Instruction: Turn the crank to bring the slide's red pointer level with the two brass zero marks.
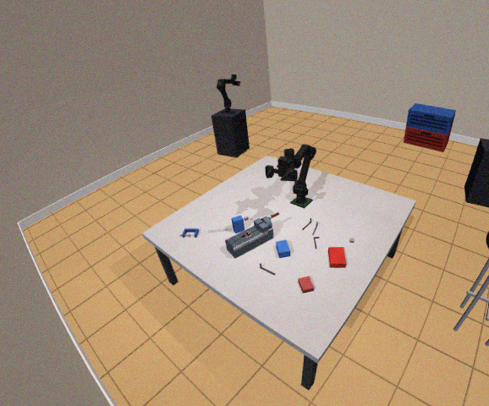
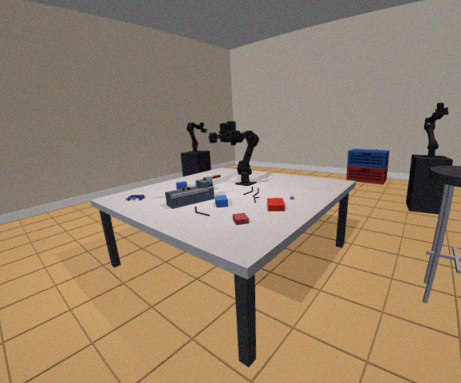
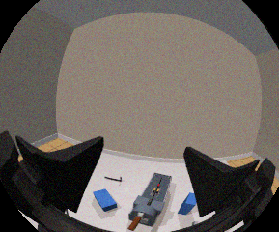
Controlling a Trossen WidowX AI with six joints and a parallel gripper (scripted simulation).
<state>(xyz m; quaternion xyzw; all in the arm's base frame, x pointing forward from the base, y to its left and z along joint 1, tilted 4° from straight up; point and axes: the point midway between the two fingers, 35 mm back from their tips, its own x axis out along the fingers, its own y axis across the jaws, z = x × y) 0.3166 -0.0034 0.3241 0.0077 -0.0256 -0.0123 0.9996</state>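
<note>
My gripper tip is now 240 mm above the brown crank handle. Also, from my gripper tip: red pointer: 200 mm ahead, 100 mm to the right, 270 mm below.
</note>
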